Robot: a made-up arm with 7 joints.
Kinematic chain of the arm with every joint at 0, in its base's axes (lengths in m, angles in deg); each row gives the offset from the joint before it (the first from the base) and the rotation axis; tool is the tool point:
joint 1: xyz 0 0 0.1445 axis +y
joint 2: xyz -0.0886 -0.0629 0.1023 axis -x
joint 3: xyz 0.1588 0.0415 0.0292 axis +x
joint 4: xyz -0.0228 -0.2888 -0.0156 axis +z
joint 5: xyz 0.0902 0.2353 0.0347 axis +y
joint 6: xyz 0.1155 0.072 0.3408 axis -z
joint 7: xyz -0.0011 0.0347 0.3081 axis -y
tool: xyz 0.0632 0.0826 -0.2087
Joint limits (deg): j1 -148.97..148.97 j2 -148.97..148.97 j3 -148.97..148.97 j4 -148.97..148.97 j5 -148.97..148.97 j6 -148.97..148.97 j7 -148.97..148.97
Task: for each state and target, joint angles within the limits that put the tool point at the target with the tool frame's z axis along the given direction. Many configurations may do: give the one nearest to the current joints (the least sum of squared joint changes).
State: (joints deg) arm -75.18 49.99 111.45 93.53 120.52 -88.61 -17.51
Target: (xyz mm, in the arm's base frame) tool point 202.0 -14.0 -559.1 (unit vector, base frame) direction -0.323 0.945 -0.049
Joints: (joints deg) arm -75.21 61.71 104.92 134.47 129.17 -76.48 33.29
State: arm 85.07 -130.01 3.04 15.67 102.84 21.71 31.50
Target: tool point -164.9 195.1 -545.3 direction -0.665 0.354 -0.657
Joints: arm 114.97 -133.01 3.79 -29.85 93.64 18.14 3.52
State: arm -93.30 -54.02 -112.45 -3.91 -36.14 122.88 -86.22
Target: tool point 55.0 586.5 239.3 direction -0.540 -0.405 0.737
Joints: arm -70.97 -58.45 -123.09 41.78 17.82 99.10 -95.57
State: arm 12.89 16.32 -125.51 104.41 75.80 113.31 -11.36
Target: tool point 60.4 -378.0 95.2 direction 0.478 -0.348 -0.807
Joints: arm 28.78 9.57 -116.41 55.70 89.65 88.78 -19.53
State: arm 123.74 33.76 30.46 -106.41 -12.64 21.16 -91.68
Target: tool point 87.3 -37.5 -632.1 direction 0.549 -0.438 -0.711
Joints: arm 138.02 42.52 19.69 -94.08 -13.99 -7.80 -62.83
